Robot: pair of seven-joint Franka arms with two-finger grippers.
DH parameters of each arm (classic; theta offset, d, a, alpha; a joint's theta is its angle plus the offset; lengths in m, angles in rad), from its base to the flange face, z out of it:
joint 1: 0 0.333 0 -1.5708
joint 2: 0 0 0 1.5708
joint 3: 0 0.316 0.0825 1.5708
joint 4: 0 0 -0.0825 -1.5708
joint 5: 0 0.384 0 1.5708
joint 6: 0 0 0.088 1.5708
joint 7: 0 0.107 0 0
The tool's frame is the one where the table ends.
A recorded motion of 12 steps. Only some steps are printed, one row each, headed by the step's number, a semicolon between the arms.
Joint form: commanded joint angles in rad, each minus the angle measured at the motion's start. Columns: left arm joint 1, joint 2, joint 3, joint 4, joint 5, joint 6, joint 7; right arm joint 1, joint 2, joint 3, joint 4, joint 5, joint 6, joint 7.
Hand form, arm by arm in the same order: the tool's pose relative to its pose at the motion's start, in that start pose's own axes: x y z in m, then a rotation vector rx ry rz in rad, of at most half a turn. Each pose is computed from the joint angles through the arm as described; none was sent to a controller.
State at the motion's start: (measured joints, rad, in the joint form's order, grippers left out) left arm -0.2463 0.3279 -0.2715 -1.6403 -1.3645 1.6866 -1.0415; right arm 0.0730 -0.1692 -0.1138 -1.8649 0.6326 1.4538 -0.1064
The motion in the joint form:
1: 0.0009 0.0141 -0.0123 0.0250 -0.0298 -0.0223 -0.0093; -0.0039 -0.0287 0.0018 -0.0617 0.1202 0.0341 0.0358
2: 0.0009 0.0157 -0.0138 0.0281 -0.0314 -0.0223 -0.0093; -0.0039 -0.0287 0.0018 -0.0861 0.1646 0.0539 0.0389
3: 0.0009 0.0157 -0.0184 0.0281 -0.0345 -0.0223 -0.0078; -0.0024 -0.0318 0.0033 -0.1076 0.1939 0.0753 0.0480
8: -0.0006 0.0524 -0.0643 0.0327 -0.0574 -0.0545 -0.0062; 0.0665 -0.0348 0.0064 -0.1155 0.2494 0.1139 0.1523
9: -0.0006 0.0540 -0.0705 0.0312 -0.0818 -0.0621 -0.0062; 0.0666 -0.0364 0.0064 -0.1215 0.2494 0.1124 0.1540
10: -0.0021 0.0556 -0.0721 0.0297 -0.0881 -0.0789 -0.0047; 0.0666 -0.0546 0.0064 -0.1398 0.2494 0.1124 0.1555
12: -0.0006 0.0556 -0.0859 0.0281 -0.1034 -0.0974 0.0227; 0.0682 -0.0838 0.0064 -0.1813 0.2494 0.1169 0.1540
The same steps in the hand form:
1: -0.0079 0.0041 0.0060 0.0100 -0.0457 0.0007; -0.0042 -0.0037 0.0089 0.1235 0.0203 0.0454
2: -0.0087 0.0047 0.0066 0.0100 -0.0482 0.0023; -0.0017 -0.0015 0.0155 0.1688 0.0258 0.0621
3: -0.0098 0.0044 0.0090 0.0124 -0.0530 0.0043; -0.0002 -0.0002 0.0210 0.1976 0.0334 0.0814
8: -0.0020 0.0008 0.0382 0.0711 -0.1207 -0.0178; 0.0022 -0.0306 0.0405 0.2392 0.0105 0.1407
9: -0.0043 0.0005 0.0420 0.0711 -0.1489 -0.0224; 0.0014 -0.0294 0.0424 0.2395 0.0055 0.1452
10: -0.0049 -0.0014 0.0452 0.0855 -0.1643 -0.0235; -0.0045 -0.0292 0.0430 0.2413 0.0046 0.1462
12: -0.0095 -0.0042 0.0527 0.1016 -0.1947 0.0037; -0.0138 -0.0258 0.0489 0.2439 -0.0018 0.1517

